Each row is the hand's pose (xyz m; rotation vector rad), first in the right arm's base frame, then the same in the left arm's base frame.
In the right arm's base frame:
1: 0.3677 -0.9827 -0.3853 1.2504 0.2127 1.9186
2: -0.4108 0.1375 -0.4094 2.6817 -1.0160 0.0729
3: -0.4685 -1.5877 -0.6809 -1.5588 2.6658 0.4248
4: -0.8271 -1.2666 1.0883 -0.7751 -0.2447 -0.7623
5: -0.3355 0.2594 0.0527 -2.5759 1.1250 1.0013
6: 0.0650 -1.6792 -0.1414 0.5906 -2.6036 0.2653
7: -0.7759 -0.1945 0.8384 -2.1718 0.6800 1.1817
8: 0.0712 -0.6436 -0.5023 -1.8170 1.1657 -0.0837
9: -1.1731 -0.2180 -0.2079 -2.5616 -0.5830 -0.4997
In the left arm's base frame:
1: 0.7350 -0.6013 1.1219 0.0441 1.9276 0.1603
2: -0.4729 -0.9112 0.5685 0.4470 -0.1355 0.1509
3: 0.2517 -0.0344 1.8949 0.3530 -0.9780 1.3072
4: 0.1298 1.0916 0.4531 -3.0820 -0.4317 0.2251
5: -0.3782 -0.7203 0.1341 0.6194 -0.9612 -0.0340
6: 0.8559 0.1149 1.4515 -0.2351 -0.4669 1.9641
7: -0.3876 0.2683 -0.0655 0.9624 -1.2558 -0.3371
8: 0.2962 -0.7372 1.0472 1.6084 -0.6144 0.5478
9: -0.9172 -0.2059 0.7992 1.3250 0.3987 -0.8342

